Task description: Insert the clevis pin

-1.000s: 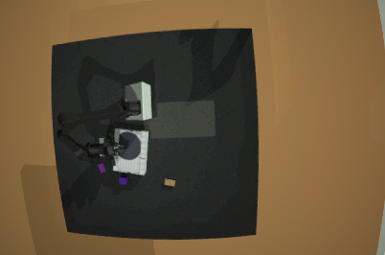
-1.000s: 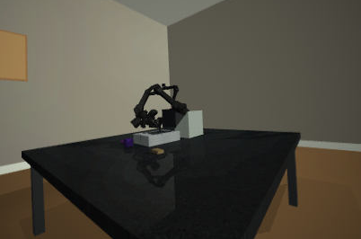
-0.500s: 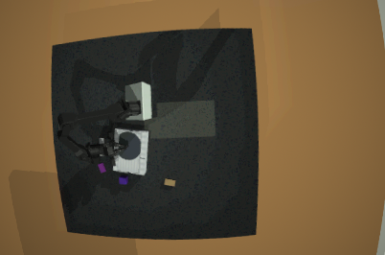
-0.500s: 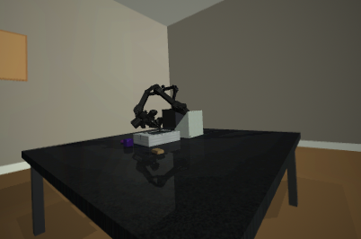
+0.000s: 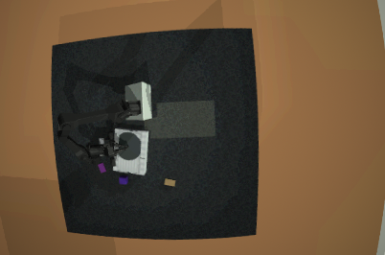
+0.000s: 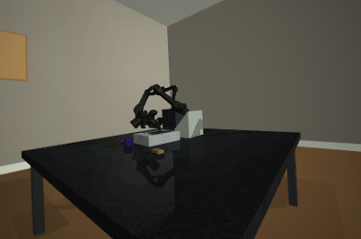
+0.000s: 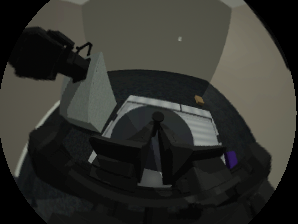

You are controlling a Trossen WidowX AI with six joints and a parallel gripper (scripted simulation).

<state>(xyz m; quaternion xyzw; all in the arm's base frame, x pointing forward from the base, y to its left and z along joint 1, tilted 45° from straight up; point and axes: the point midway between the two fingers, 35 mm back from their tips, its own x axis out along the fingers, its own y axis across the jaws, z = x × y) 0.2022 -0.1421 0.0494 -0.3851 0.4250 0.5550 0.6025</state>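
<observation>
The steel clevis pin lies right at my gripper tip. From my gripper tip the other things lie so: rimmed steel tray: 4 cm below, 3 cm ahead; purple cube: 21 cm ahead, 8 cm to the right, 7 cm below; grey aluminium disc: 3 cm below.
</observation>
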